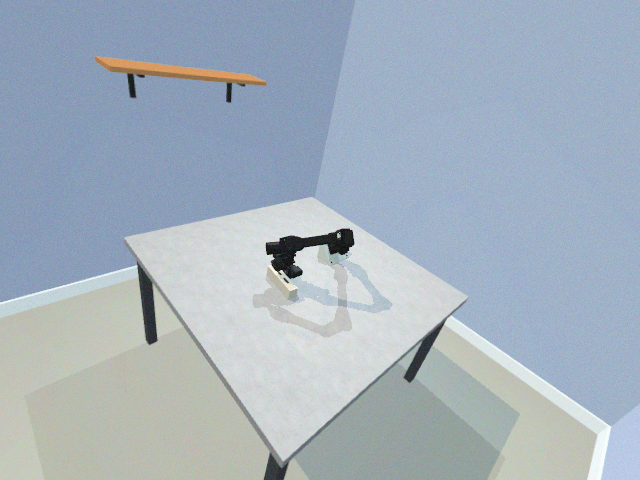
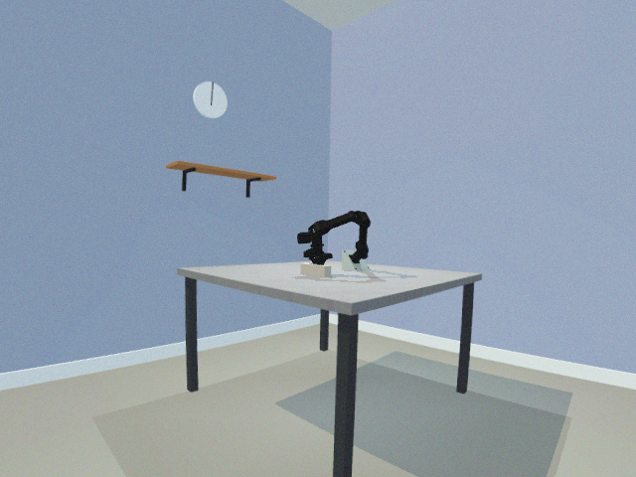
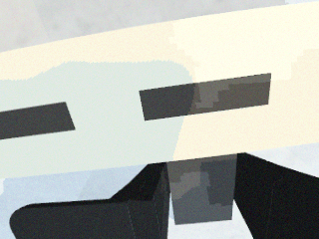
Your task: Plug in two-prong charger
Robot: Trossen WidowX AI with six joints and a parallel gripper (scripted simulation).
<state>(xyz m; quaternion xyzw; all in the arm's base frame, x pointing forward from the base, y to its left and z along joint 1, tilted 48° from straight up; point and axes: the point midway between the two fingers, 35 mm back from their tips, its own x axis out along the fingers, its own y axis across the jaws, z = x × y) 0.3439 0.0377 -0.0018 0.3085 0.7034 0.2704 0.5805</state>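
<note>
My gripper tip is 20 mm short of the dark grey charger and 10 mm below it.
</note>
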